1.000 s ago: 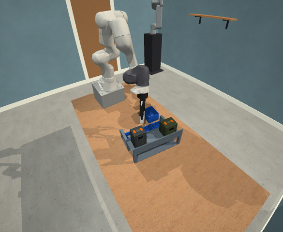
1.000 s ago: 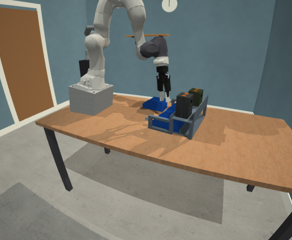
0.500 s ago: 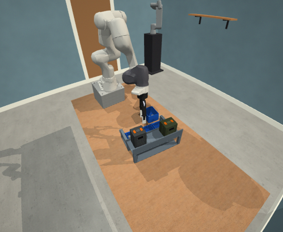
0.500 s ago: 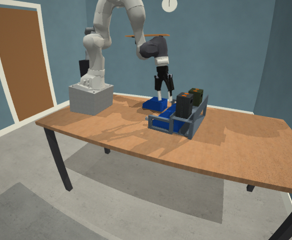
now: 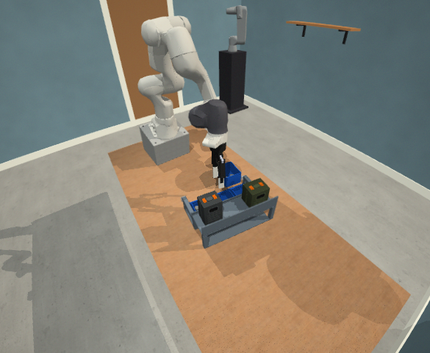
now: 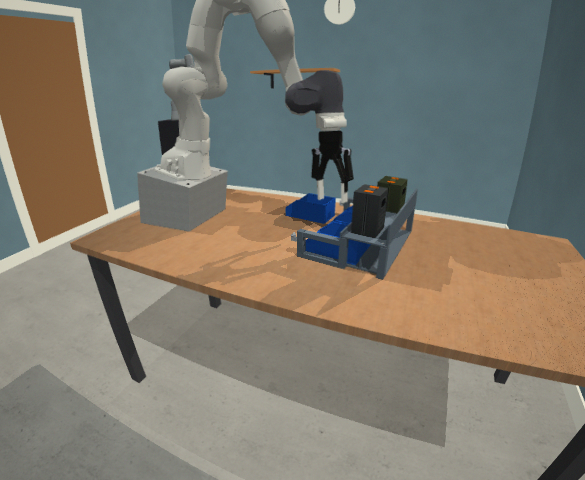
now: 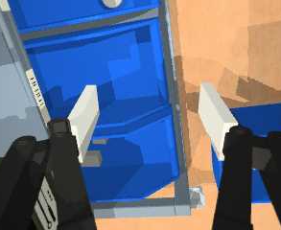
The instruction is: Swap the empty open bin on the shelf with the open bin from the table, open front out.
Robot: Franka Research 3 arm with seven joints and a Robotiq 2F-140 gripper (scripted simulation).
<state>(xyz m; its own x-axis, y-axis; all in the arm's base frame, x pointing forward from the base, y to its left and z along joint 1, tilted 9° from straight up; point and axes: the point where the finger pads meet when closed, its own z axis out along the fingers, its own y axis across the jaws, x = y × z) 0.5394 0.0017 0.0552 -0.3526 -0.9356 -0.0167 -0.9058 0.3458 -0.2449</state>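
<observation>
My hand is 14 cm above the shelf lip and 2 cm past it. Round my hand: black box (16 cm to the right, 14 cm ahead, 1 cm above); green box (19 cm ahead, 7 cm to the left).
</observation>
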